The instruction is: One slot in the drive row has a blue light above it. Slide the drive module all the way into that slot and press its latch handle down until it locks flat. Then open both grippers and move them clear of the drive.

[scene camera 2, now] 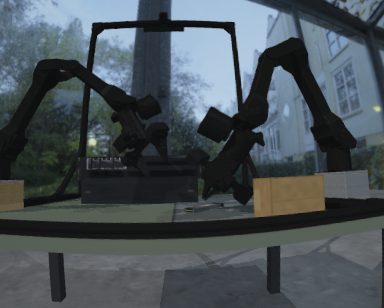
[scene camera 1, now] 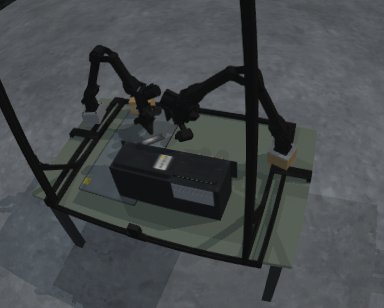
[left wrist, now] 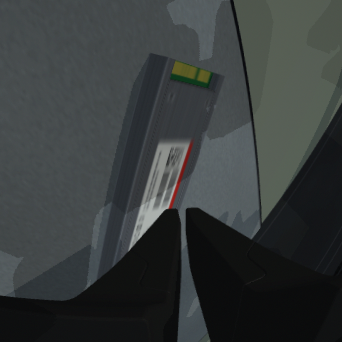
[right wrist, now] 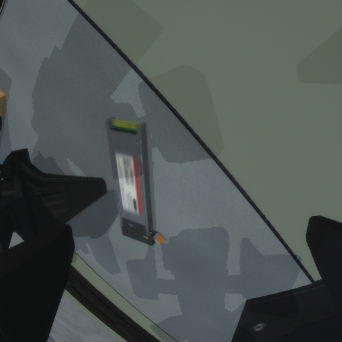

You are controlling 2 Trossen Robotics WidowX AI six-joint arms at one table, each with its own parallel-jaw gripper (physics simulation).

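Places are measured from the left arm's base along level axes (x back, y left, z down), in metres.
Pixels of known places: left gripper, fingertip midpoint: (scene camera 2: 204,199) (scene camera 1: 151,134) (left wrist: 180,220) (right wrist: 105,184); right gripper, fingertip midpoint: (scene camera 2: 157,170) (scene camera 1: 171,129) (right wrist: 194,234); left arm's base, origin of the base link: (scene camera 2: 340,171) (scene camera 1: 92,108); right arm's base, origin of the base link: (scene camera 1: 282,148).
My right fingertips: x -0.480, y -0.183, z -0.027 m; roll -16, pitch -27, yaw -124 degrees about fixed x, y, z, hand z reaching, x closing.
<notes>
For each thing: its top centre in the pictures, then the offset to it from my right fingertips. Level surfaces: height alone.
- drive module, middle of its top: (left wrist: 162,219) (right wrist: 134,192) (scene camera 2: 203,205) (scene camera 1: 150,141) dz +0.102, dx +0.123, dy +0.031 m
- black drive chassis, middle of its top: (scene camera 1: 167,164) (scene camera 2: 141,158) dz -0.062, dx -0.048, dy -0.253 m
- grey mat, its level: dz +0.111 m
- green table, its level: dz +0.113 m
- wooden block, middle of its top: (scene camera 2: 288,176) (scene camera 1: 140,98) dz +0.031, dx +0.224, dy +0.260 m
The drive module (scene camera 1: 152,139) (scene camera 2: 205,206) (left wrist: 185,110) (right wrist: 129,185) lies flat on the grey mat, label up. Its latch handle (right wrist: 159,239), orange-tipped, sticks out at one end. My left gripper (scene camera 1: 150,131) (scene camera 2: 206,196) (left wrist: 180,220) (right wrist: 105,184) is shut, with nothing seen between its fingertips, above and beside the module. My right gripper (scene camera 2: 156,167) (right wrist: 194,234) is open and empty, higher up near the black drive chassis (scene camera 1: 145,180) (scene camera 2: 140,187). The slots and the blue light do not show clearly.
The grey mat (scene camera 1: 107,170) (left wrist: 50,100) (right wrist: 200,200) lies on the green table (scene camera 1: 245,140). A wooden block (scene camera 1: 134,106) (scene camera 2: 290,195) stands behind the left gripper in scene camera 1. A black frame (scene camera 1: 250,150) rises around the table. The two arms are close together.
</notes>
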